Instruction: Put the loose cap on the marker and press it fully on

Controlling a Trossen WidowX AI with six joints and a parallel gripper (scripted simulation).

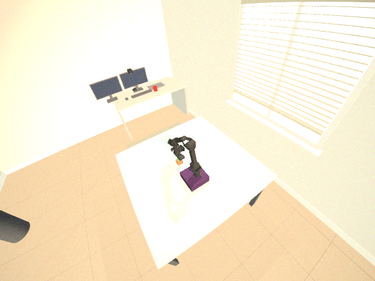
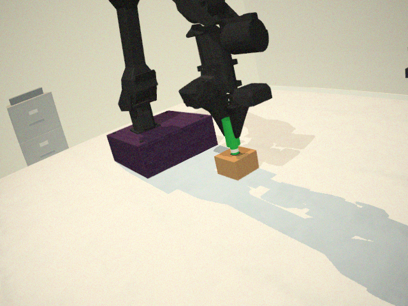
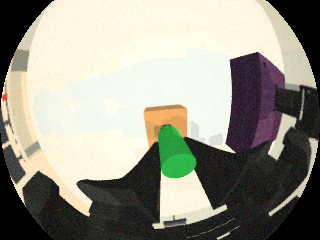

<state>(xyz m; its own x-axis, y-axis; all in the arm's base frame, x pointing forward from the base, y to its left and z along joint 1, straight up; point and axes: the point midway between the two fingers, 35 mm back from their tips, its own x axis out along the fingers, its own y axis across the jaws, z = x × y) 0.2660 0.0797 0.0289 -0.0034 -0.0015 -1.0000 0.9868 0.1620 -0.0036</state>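
The green cap lies 10 mm above my gripper tip. From my gripper tip the other things lie so: holder block 50 mm below.
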